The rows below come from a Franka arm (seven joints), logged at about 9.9 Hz.
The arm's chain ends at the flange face. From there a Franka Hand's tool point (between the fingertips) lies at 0.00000 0.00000 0.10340 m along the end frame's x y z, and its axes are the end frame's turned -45 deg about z.
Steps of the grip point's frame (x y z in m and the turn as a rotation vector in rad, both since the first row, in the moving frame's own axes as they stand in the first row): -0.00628, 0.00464, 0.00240, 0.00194, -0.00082, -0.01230; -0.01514, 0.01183, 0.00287, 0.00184, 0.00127, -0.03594; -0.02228, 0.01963, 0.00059, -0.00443, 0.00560, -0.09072; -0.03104, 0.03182, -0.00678, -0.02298, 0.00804, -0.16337; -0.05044, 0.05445, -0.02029, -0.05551, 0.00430, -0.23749
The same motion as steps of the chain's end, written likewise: -0.00096, 0.00780, 0.00240, 0.00079, -0.00195, -0.01230; -0.00229, 0.01930, 0.00287, 0.00220, -0.00040, -0.03594; -0.00260, 0.02975, 0.00059, 0.00083, 0.00709, -0.09072; -0.00180, 0.04355, -0.00675, -0.01056, 0.02193, -0.16337; -0.00194, 0.07098, -0.02013, -0.03621, 0.04229, -0.23749
